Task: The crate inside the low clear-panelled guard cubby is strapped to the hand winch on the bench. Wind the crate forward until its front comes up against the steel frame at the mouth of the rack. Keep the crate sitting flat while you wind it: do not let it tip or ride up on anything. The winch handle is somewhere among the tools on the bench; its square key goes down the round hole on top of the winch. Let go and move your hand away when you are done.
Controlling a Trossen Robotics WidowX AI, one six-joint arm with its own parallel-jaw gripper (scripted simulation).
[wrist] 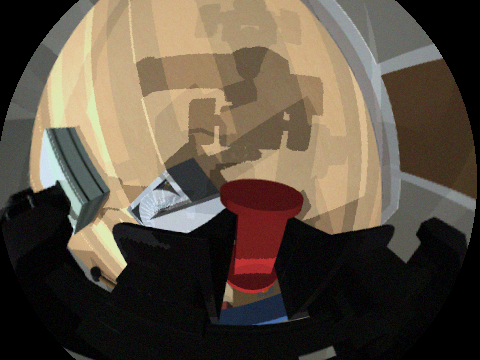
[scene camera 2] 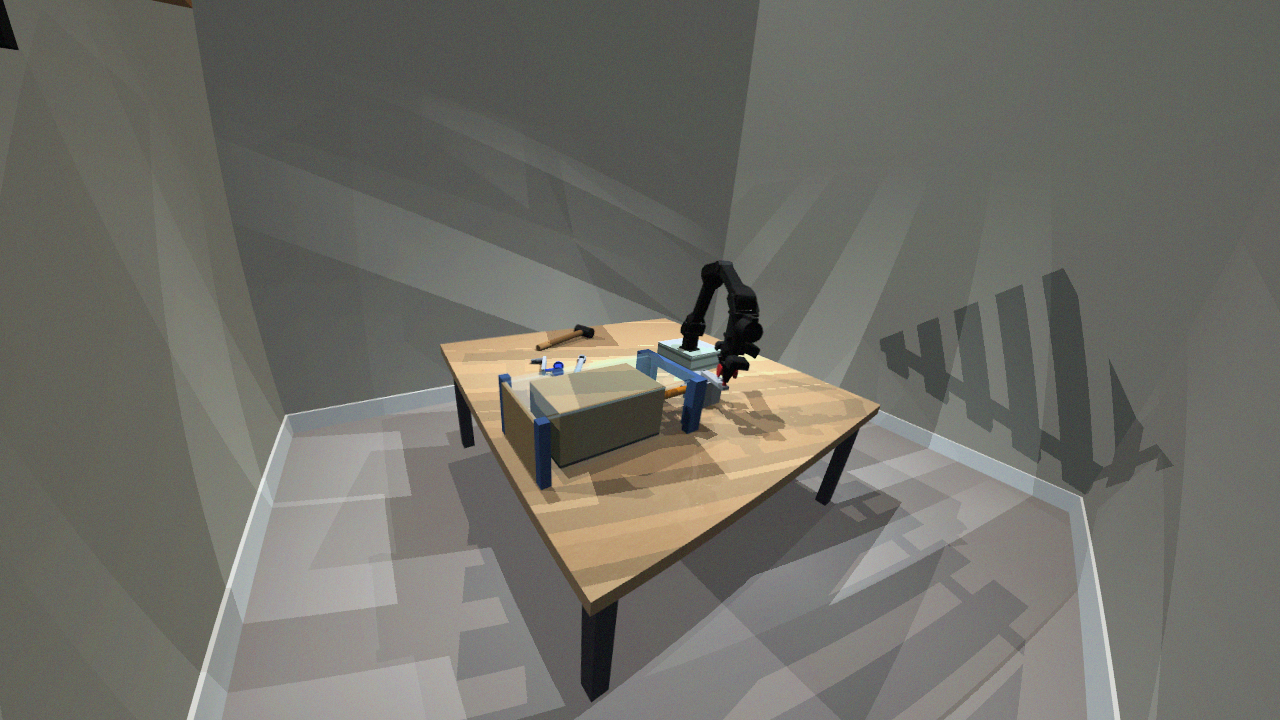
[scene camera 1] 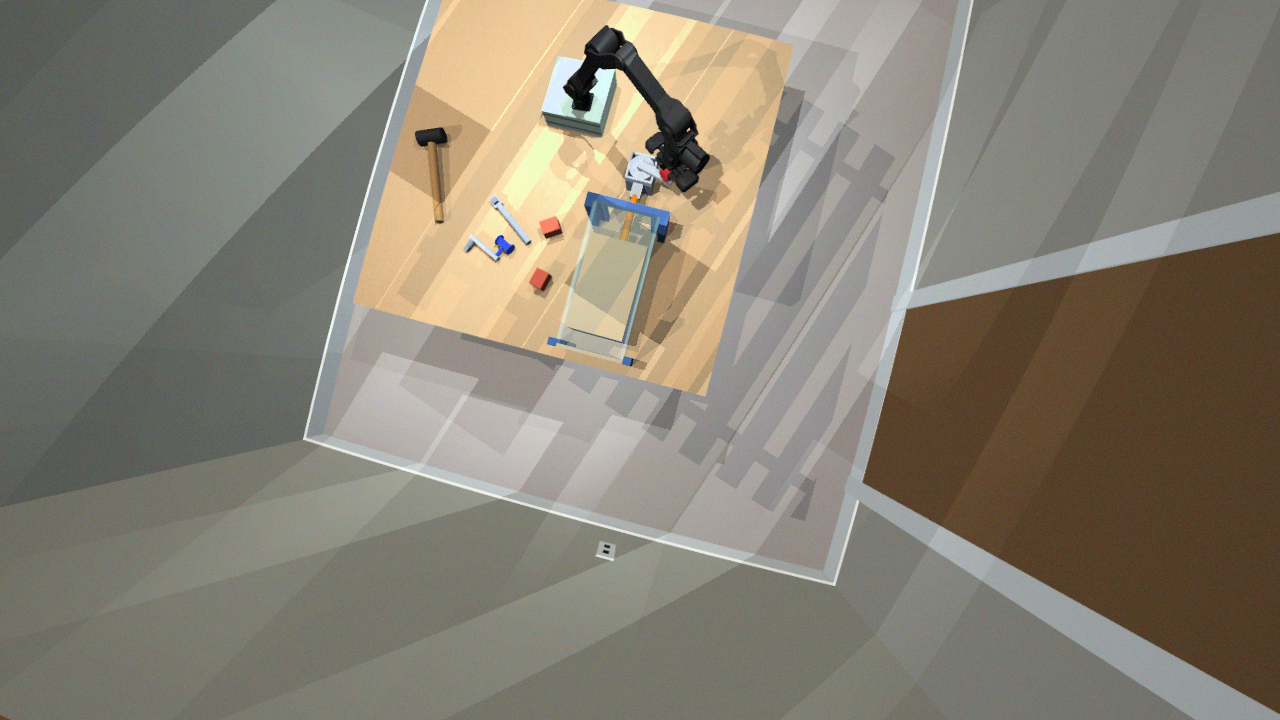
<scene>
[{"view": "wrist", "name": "gripper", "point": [250, 208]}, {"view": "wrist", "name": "red knob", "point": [263, 207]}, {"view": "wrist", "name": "grey winch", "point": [190, 182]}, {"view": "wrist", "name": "blue steel frame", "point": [271, 310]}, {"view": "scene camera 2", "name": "gripper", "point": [725, 380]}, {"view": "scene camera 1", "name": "gripper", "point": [669, 176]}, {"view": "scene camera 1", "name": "hammer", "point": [429, 137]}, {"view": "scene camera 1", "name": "grey winch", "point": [638, 176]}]
</scene>
